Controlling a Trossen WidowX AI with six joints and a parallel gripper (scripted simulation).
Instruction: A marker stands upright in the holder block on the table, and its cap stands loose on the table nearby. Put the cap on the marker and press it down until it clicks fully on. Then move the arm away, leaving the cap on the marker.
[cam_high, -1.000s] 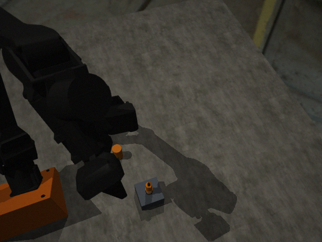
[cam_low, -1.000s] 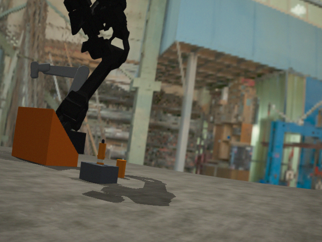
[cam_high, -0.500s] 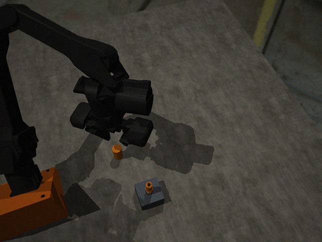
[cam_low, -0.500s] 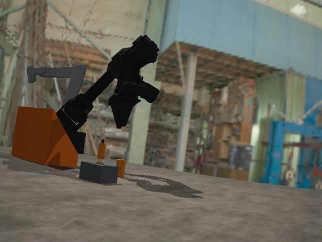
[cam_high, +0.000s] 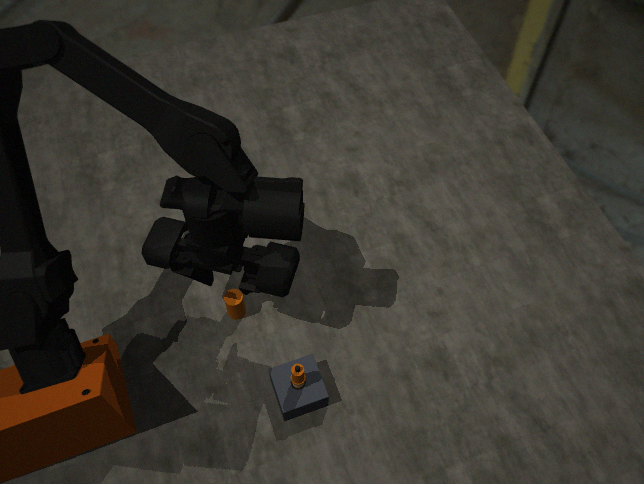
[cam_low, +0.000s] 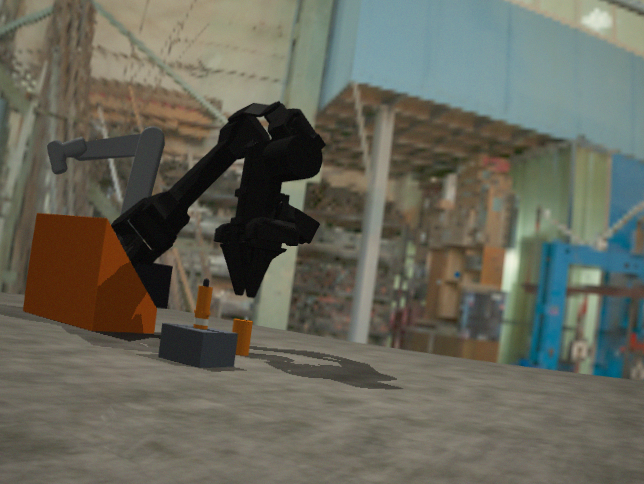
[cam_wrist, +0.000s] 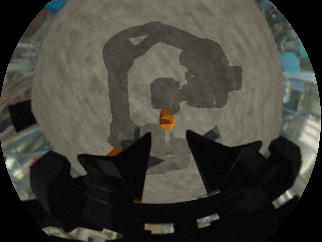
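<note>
Now: the orange cap 60 mm below my gripper tip. The rest, counted from my gripper tip: holder block 140 mm to the right, 60 mm below, 60 mm ahead; pale band 140 mm to the right, 60 mm ahead, 30 mm below.
</note>
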